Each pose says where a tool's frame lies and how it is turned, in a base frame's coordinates. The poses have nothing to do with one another.
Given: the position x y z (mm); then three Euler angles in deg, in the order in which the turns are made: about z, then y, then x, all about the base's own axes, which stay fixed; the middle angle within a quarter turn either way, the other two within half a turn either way.
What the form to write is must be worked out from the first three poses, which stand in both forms.
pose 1, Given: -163.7, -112.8, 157.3, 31.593, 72.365, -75.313
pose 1, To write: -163.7, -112.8, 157.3, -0.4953, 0.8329, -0.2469, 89.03
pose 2, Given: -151.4, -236.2, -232.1, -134.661, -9.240, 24.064
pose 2, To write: -151.4, -236.2, -232.1, 0.1638, 0.1730, -0.9712, 137.77
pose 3, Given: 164.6, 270.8, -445.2, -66.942, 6.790, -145.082
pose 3, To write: 164.6, 270.8, -445.2, -0.8241, -0.5230, -0.2176, 154.74
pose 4, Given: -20.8, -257.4, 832.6, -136.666, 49.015, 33.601
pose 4, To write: -20.8, -257.4, 832.6, -0.3017, 0.4338, -0.8490, 128.68
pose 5, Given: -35.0, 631.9, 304.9, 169.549, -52.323, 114.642
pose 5, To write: -35.0, 631.9, 304.9, -0.1848, -0.8502, 0.4930, 131.12
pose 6, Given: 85.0, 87.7, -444.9, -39.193, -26.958, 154.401
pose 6, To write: 85.0, 87.7, -444.9, 0.9181, 0.2716, -0.2887, 165.44
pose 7, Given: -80.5, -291.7, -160.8, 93.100, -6.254, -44.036
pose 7, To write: -80.5, -291.7, -160.8, -0.3756, 0.3026, 0.8760, 103.11
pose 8, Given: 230.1, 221.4, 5.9, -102.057, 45.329, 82.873
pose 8, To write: 230.1, 221.4, 5.9, 0.2061, 0.8483, -0.4878, 101.40
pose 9, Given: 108.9, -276.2, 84.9, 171.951, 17.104, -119.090
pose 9, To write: 108.9, -276.2, 84.9, 0.0156, 0.8672, 0.4977, 161.23
